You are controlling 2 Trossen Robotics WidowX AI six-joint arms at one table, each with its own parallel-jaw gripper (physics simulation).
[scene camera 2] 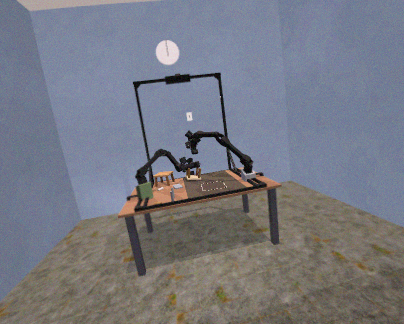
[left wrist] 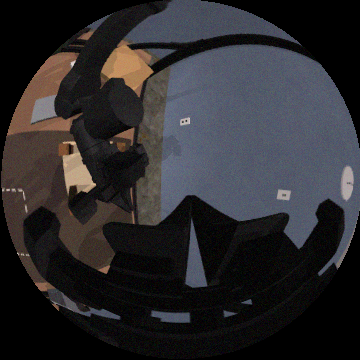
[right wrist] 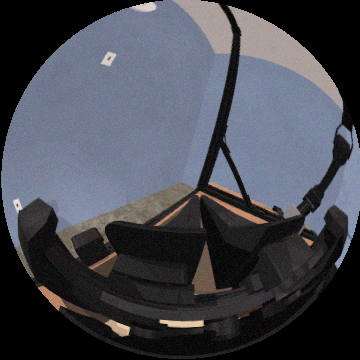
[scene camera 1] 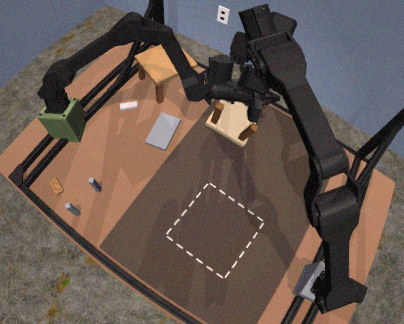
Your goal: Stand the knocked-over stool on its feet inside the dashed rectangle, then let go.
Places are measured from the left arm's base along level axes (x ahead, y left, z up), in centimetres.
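Where they show: left gripper, between the fingertips: point(scene camera 2: 191, 149) point(left wrist: 190, 199); right gripper, between the fingertips: point(scene camera 2: 200, 163) point(left wrist: 130, 210) point(right wrist: 198, 198) point(scene camera 1: 279, 98); left arm's base, origin of its link: point(scene camera 2: 247, 170) point(right wrist: 298, 213) point(scene camera 1: 326, 285); right arm's base, origin of its link: point(scene camera 2: 143, 184) point(scene camera 1: 57, 107).
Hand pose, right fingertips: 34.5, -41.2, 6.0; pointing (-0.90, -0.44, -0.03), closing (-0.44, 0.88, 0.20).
Observation:
Things, the pixels of their top centre, and the offset from my right fingertips, as dx, dy, dz. "spot": a spot on its surface instead.
- dashed rectangle, a spot on its surface: point(scene camera 1: 210, 184) spot: +6.0, +29.3, -13.5
- orange-topped stool, centre of its top: point(scene camera 1: 165, 59) point(left wrist: 125, 64) point(scene camera 2: 163, 173) +38.9, +3.2, -2.7
- grey slab, centre of its top: point(scene camera 1: 163, 130) point(left wrist: 48, 105) +27.6, +21.5, -12.9
- white block, centre of its top: point(scene camera 1: 128, 104) +43.5, +19.4, -12.7
- orange tile, centre of its top: point(scene camera 1: 55, 185) +45.5, +55.1, -13.0
The stool point(scene camera 1: 232, 122) point(scene camera 2: 194, 178) point(left wrist: 79, 172) lies upside down on the dark mat, its pale seat low and brown legs pointing up. It is outside the dashed rectangle point(scene camera 1: 210, 184) point(left wrist: 22, 190), on the wall side. My right gripper point(scene camera 1: 275, 98) point(left wrist: 130, 211) point(right wrist: 198, 198) is shut, with nothing visible between its fingertips; it is above the wall side of the stool, hiding its far part in scene camera 1. My left gripper point(left wrist: 190, 199) is shut and empty, higher than the right one; its fingertips are hidden in scene camera 1.
An orange-topped stool point(scene camera 1: 157, 62) point(scene camera 2: 163, 174) point(left wrist: 127, 67) stands upright at upper left. A grey slab point(scene camera 1: 163, 131), a white block point(scene camera 1: 128, 105), two small grey blocks point(scene camera 1: 95, 184) point(scene camera 1: 72, 209) and an orange tile point(scene camera 1: 56, 185) lie on the left side. My left arm passes over the mat's right side.

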